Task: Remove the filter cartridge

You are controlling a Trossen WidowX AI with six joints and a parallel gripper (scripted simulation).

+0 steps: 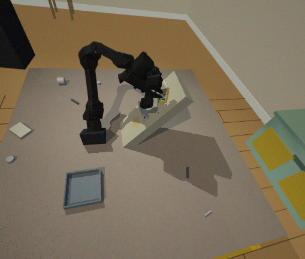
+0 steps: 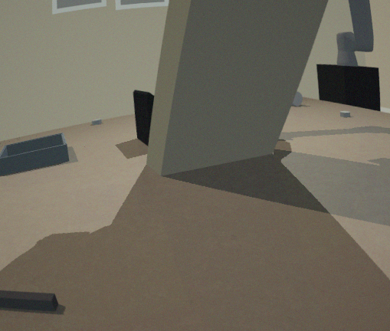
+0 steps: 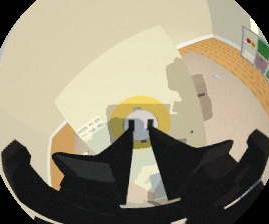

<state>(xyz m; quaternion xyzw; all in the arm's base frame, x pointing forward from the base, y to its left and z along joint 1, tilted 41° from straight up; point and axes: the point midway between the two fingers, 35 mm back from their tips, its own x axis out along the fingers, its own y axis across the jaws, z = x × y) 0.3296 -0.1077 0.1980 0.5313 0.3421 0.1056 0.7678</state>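
My gripper tip is now 20 mm short of the round filter cartridge and 20 mm above it. Also, from my gripper tip: grey tray (340 mm behind, 340 mm to the right, 290 mm below).
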